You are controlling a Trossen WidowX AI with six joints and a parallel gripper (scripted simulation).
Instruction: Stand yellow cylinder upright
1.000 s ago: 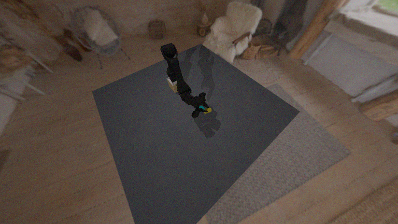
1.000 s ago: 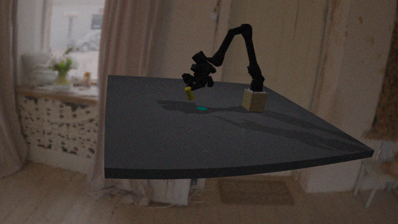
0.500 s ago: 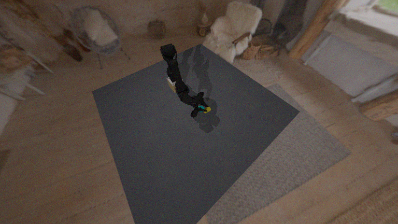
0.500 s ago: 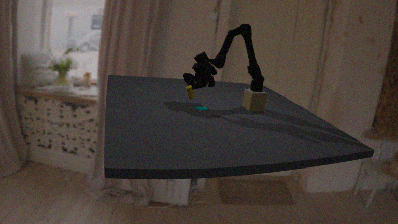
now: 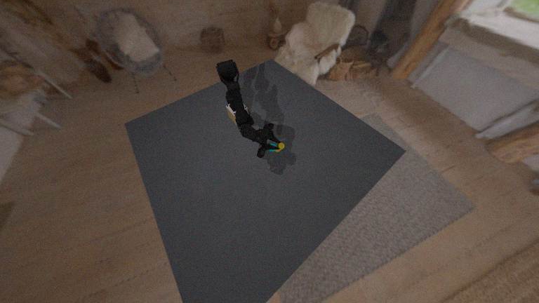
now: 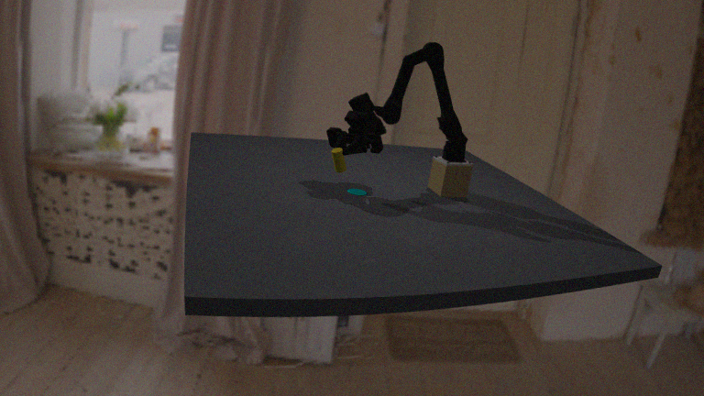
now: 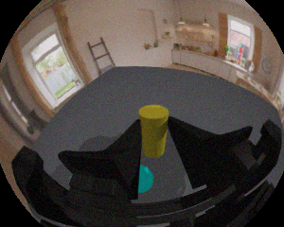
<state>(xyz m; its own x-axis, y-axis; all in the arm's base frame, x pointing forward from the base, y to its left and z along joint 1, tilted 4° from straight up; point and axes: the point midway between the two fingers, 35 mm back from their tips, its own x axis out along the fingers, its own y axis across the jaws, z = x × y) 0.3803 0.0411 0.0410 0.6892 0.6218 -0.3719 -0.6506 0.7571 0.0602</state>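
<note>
Right now my gripper tip is 7 cm past the cyan circle and 12 cm above it. The rest, counted from my gripper tip: yellow cylinder: 2 cm below.
</note>
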